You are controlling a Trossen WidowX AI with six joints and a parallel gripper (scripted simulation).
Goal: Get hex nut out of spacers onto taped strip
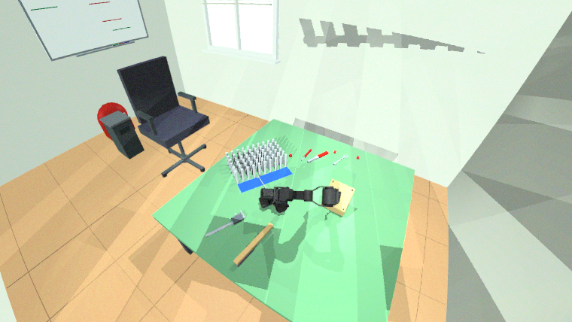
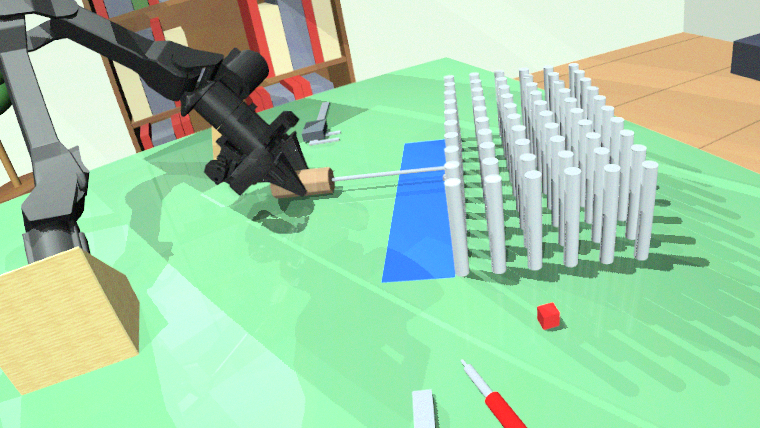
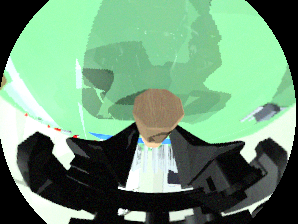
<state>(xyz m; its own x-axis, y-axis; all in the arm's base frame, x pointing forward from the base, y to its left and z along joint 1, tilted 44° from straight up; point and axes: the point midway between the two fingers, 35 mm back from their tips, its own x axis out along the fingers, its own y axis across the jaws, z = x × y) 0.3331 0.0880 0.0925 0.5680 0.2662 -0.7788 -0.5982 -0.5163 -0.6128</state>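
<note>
Right now the hook tool is 80 mm ahead of my gripper tip and 60 mm to the right of it. Also, from my gripper tip: red-handled screwdriver 460 mm to the right, 50 mm behind; then blue taped strip 140 mm to the right, 110 mm ahead, 10 mm below; then small hex nut 160 mm ahead, 120 mm to the right, 10 mm below.
</note>
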